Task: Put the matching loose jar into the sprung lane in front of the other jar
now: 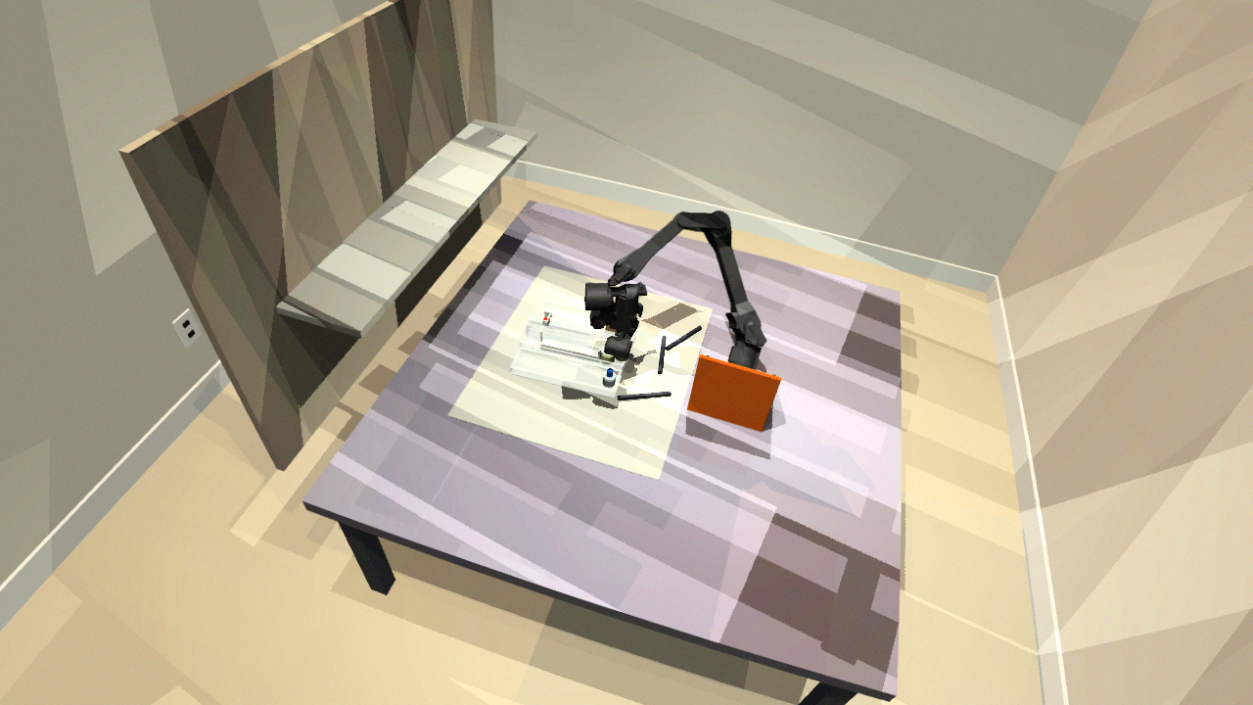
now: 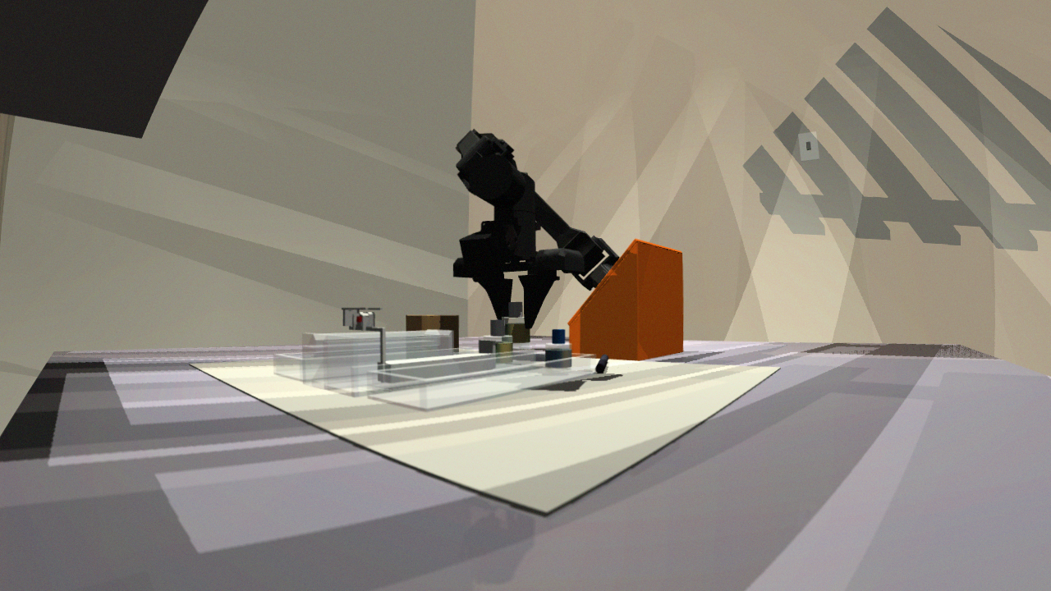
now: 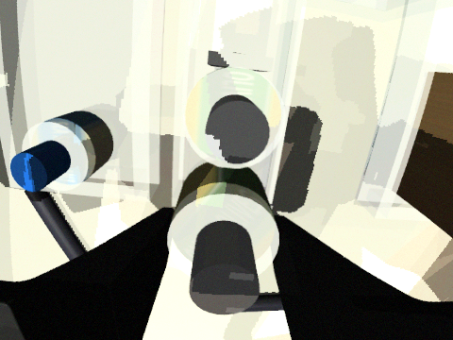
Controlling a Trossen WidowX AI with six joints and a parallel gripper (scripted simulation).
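My gripper tip is now 8 cm to the right of the blue-lidded jar, 2 cm short of it and 2 cm above it. The rest, counted from my gripper tip: brown box (13 cm to the right, 3 cm ahead, 2 cm below); transparent lane (16 cm ahead, 4 cm below, 3 cm to the right); shelf (52 cm ahead, 31 cm above, 7 cm to the right).
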